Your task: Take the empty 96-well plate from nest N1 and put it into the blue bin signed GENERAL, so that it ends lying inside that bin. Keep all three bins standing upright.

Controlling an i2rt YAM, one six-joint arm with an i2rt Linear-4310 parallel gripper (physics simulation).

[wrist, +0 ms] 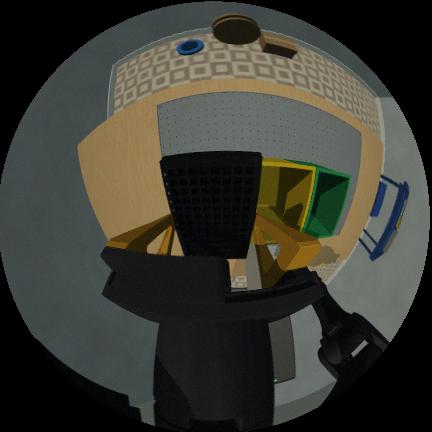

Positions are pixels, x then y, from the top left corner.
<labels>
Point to a green bin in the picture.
At 330, 187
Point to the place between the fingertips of my gripper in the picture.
At 213, 217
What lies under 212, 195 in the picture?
A black 96-well plate.
</labels>
